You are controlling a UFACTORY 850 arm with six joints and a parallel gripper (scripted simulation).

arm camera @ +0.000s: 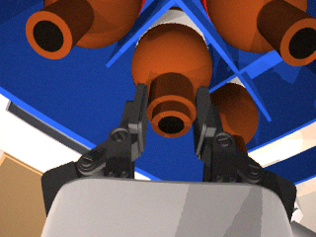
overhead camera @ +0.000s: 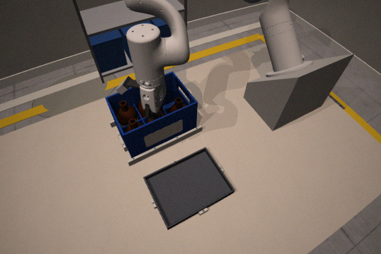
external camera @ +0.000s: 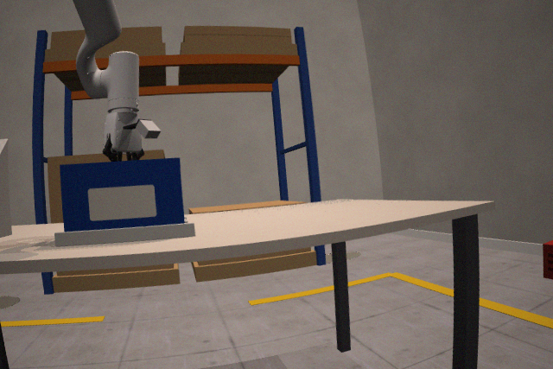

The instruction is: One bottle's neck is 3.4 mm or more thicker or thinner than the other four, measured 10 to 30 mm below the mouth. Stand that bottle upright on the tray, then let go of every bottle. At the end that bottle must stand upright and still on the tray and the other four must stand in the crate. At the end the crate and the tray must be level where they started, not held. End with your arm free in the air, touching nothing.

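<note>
Right now my hand is 7 cm above the brown bottle. From my hand the other things lie so: dark grey tray: 3 cm behind, 23 cm to the left, 15 cm below; crate: 1 cm ahead, 4 cm to the right, 7 cm below.
</note>
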